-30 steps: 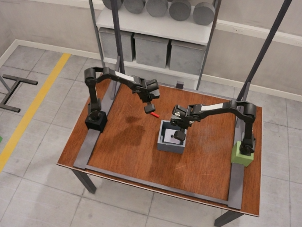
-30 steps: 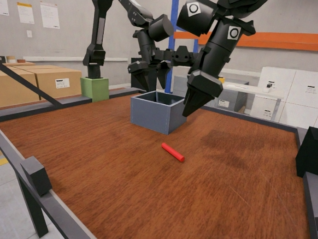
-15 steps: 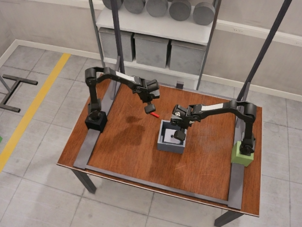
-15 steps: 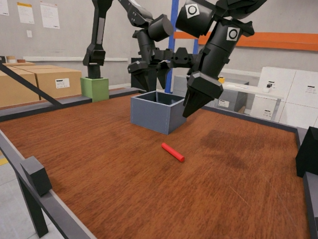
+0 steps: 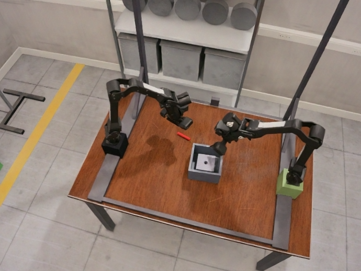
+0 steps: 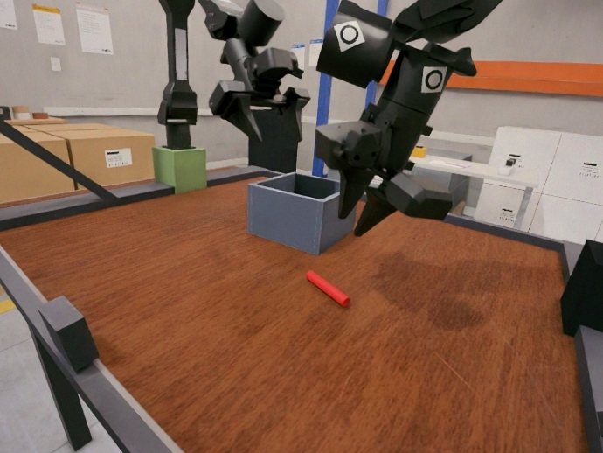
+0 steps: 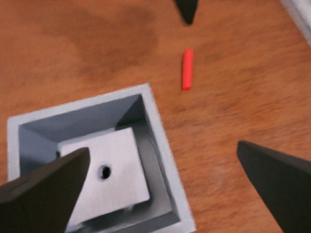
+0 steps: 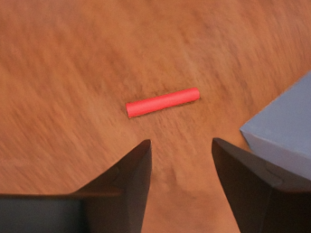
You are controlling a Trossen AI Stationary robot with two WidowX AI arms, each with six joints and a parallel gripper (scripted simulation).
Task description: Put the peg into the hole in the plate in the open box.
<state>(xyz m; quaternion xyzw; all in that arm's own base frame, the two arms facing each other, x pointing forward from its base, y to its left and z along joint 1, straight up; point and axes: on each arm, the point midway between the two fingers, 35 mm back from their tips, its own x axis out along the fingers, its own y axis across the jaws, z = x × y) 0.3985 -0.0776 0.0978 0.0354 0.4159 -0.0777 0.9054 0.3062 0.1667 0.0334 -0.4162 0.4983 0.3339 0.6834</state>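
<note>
The red peg lies 13 cm below my right hand, 3 cm to the left of it and 1 cm behind it. Also, from my right hand: plate: 18 cm to the left, 15 cm ahead, 9 cm below; then grey box: 18 cm to the left, 15 cm ahead, 11 cm below.
</note>
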